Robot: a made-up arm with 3 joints.
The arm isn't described. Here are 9 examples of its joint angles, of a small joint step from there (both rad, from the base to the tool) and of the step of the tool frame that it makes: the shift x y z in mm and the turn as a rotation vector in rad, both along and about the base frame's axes.
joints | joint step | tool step
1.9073 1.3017 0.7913 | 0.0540 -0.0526 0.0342 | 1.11 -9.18 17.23 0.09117 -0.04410 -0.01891
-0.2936 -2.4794 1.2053 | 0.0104 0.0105 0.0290 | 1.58 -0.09 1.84 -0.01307 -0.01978 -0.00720
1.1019 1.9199 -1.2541 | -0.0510 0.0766 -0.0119 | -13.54 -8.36 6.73 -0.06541 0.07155 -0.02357
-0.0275 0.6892 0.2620 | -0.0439 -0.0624 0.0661 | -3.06 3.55 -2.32 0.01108 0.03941 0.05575
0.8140 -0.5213 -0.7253 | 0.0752 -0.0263 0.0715 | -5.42 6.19 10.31 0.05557 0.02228 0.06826
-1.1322 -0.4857 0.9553 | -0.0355 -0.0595 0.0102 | -4.42 -5.94 6.26 -0.03456 0.05623 0.01991
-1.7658 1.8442 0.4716 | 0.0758 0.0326 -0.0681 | -7.47 -3.06 -7.92 0.01537 -0.02644 -0.03222
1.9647 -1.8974 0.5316 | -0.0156 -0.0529 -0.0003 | -3.17 3.97 -5.24 -0.01194 -0.04708 -0.02389
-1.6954 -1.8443 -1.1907 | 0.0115 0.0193 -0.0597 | 3.47 10.12 0.47 0.06995 -0.01890 -0.00102
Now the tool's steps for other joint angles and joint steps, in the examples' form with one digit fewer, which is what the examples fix.
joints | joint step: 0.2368 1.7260 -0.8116 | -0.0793 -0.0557 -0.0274
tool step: 11.3 -12.4 13.5 -0.1011 -0.0071 0.0595
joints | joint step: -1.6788 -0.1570 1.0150 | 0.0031 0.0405 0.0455
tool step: -3.6 2.8 -1.4 0.0048 -0.0449 -0.0442
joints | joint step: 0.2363 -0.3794 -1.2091 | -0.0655 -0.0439 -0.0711
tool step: -6.9 3.8 3.0 -0.0507 -0.0807 0.0262
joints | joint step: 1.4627 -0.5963 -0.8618 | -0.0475 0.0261 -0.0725
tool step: 3.7 -3.1 -7.6 -0.0242 0.0192 -0.0690
